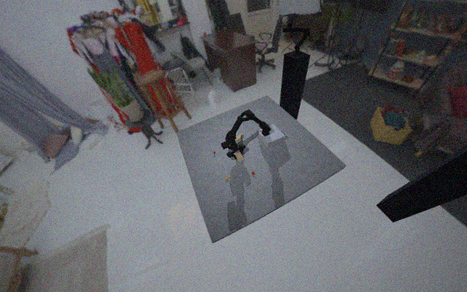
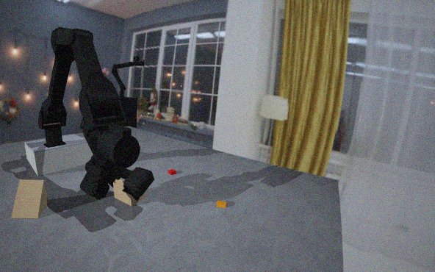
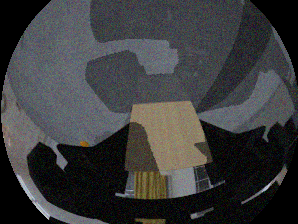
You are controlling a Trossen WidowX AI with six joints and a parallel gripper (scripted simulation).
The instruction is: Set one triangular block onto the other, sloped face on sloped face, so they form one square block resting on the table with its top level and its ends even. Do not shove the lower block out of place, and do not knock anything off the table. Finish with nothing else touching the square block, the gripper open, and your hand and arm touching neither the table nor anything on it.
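Now: the small red brick 3 cm behind my gripper tip and 21 cm to the left of it. The rest, counted from my gripper tip: small orange brick (19 cm ahead, 14 cm to the left).
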